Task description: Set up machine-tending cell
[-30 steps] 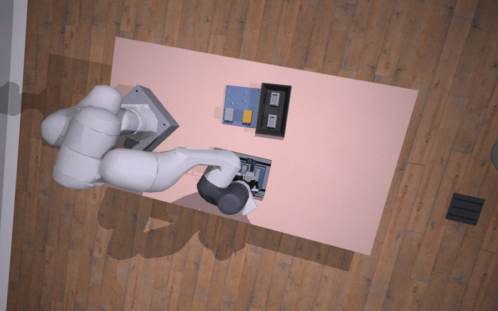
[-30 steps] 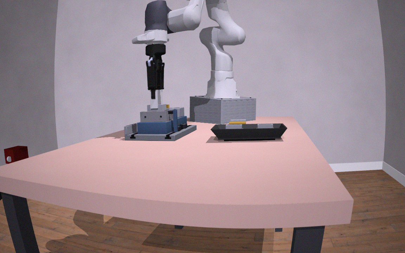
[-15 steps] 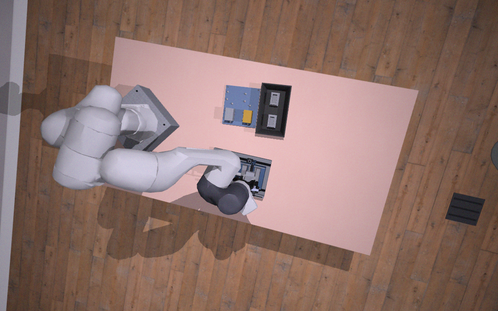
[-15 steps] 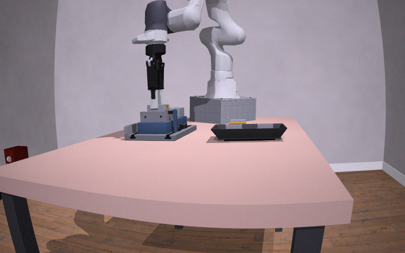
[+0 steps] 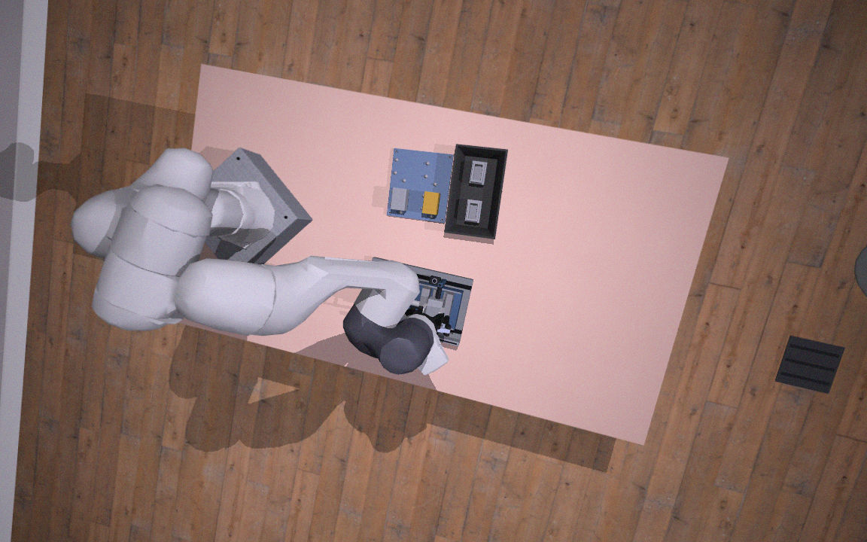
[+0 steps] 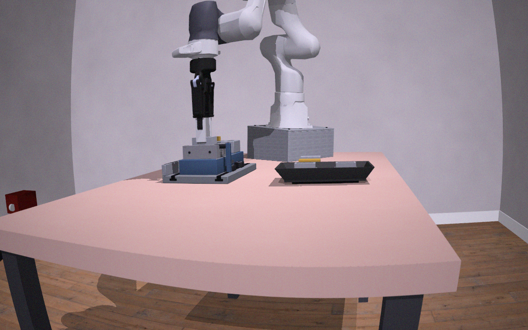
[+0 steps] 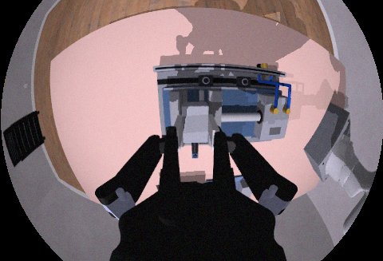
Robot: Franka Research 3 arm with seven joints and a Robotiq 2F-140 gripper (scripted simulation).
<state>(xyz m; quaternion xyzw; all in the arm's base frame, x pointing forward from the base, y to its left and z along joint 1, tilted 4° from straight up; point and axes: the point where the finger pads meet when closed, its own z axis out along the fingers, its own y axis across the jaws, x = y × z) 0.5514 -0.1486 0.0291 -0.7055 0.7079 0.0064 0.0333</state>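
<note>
Now: the aluminium blank 40 mm below my hand. The rest, counted from my hand: cylinder 160 mm behind, 60 mm below; then brass blank 80 mm behind, 280 mm to the left, 110 mm below; then vise 70 mm behind, 100 mm below.
</note>
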